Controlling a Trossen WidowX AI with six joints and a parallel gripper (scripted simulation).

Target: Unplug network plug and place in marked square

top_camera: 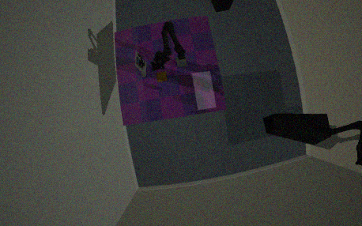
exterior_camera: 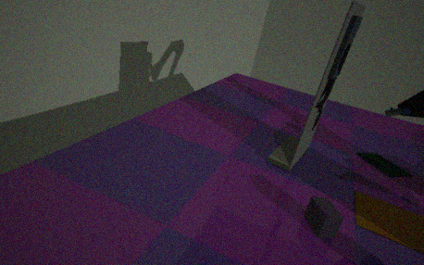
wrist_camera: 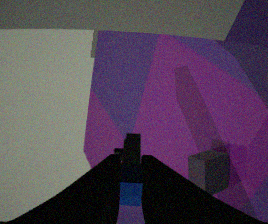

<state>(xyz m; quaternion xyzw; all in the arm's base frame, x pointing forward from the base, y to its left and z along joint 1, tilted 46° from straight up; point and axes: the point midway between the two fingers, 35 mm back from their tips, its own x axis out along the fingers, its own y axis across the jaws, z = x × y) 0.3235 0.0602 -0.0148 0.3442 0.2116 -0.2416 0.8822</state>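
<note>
The orange marked square lies 19 cm below my gripper tip, 6 cm behind it and 3 cm to the left of it. Round my gripper tip: small grey block: 17 cm below, 12 cm to the left, 7 cm ahead; then upright grey panel: 11 cm to the right, 11 cm ahead, 4 cm below; then dark flat patch: 22 cm to the right, 19 cm below, 10 cm behind.
</note>
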